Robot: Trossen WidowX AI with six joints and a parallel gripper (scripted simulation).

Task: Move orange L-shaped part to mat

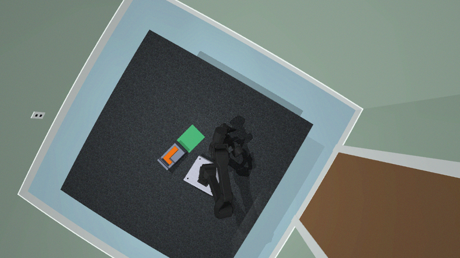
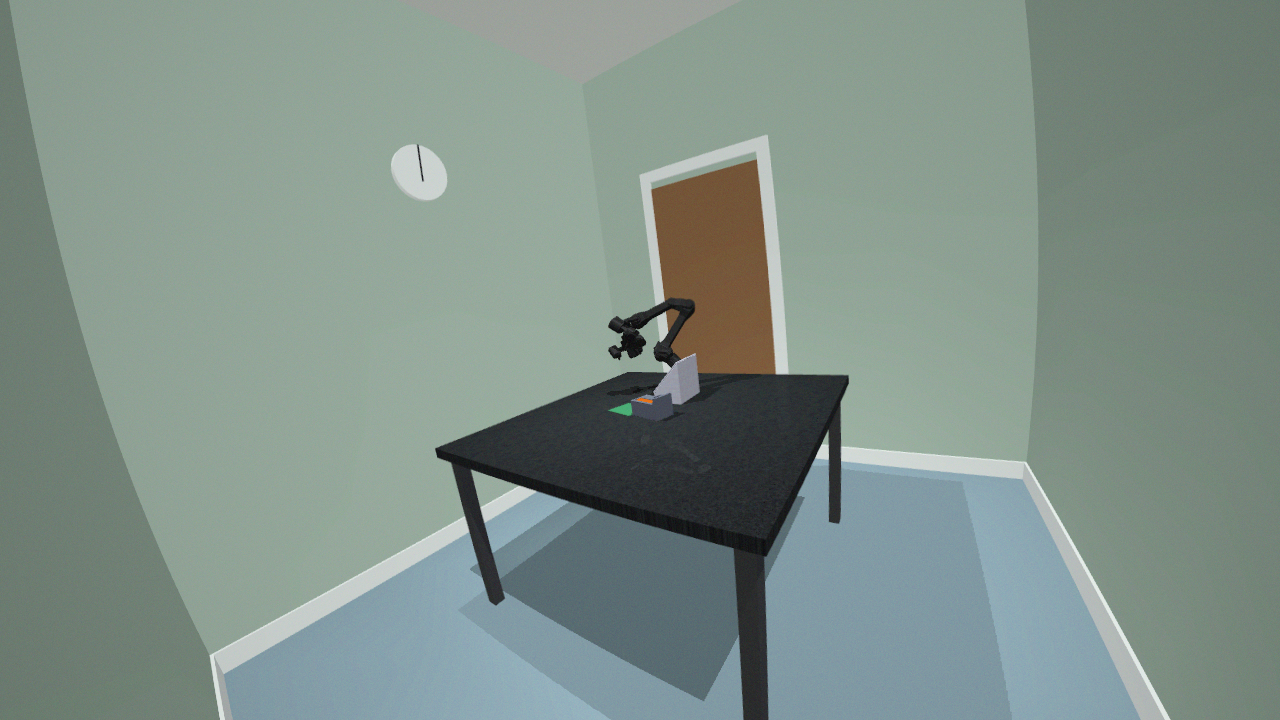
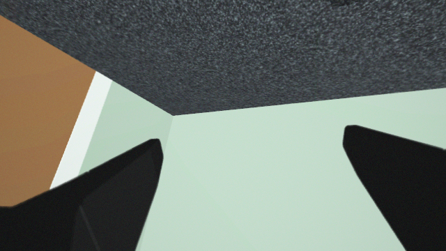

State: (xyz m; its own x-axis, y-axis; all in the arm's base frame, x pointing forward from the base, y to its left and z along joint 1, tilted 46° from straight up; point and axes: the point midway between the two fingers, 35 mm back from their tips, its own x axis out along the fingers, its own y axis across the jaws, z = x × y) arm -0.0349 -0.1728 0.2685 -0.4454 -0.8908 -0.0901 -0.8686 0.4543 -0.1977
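Right now the orange L-shaped part is 34 cm to the left of my gripper tip, 31 cm ahead of it and 13 cm below it. The rest, counted from my gripper tip: green mat 26 cm ahead, 20 cm below, 18 cm to the left.
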